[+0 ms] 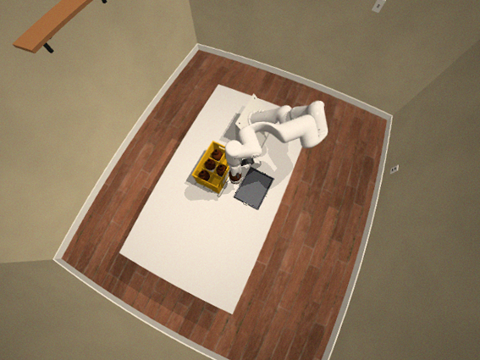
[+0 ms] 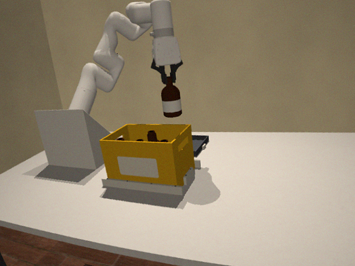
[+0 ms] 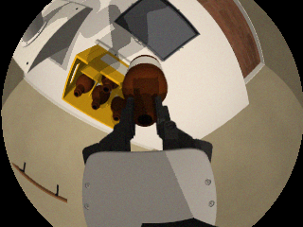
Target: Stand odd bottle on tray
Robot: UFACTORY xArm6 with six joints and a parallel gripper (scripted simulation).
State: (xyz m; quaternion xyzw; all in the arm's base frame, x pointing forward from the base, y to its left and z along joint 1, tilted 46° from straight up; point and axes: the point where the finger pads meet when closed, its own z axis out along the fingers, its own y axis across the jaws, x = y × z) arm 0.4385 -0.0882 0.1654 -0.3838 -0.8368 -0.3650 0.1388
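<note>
The dark grey tray is 320 mm below my hand, 120 mm to the left of it and 40 mm behind it. From my hand the other things lie so: yellow crate: 250 mm below, 170 mm to the right, 50 mm behind; then glass bottle: 250 mm below, 220 mm to the right, 40 mm ahead.
</note>
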